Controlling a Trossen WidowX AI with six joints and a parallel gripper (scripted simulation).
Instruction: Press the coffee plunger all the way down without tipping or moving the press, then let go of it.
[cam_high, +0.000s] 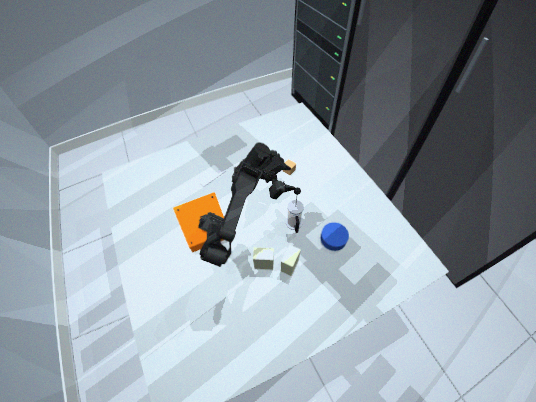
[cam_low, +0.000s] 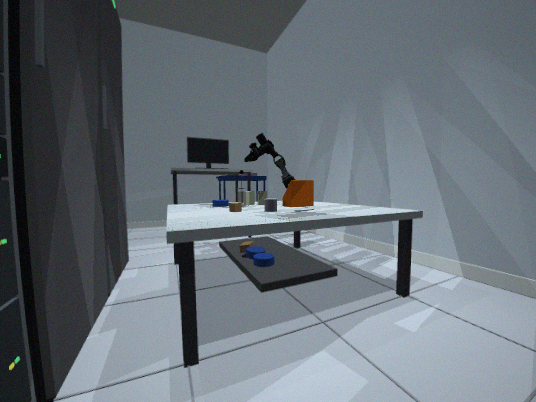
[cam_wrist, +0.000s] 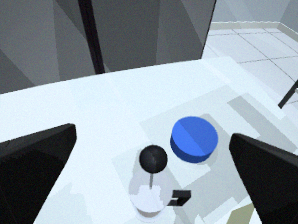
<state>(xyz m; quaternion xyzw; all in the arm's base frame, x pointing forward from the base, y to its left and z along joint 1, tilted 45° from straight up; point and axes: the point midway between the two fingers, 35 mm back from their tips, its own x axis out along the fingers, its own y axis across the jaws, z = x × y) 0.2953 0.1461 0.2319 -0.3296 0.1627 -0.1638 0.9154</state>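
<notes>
My gripper tip is now 200 mm above the coffee press, 20 mm to the left of it and 20 mm short of it. From my gripper tip the other things lie so: grey cylinder 340 mm to the left, 290 mm below, 80 mm behind; then brown cube 300 mm to the left, 300 mm below, 120 mm ahead.
</notes>
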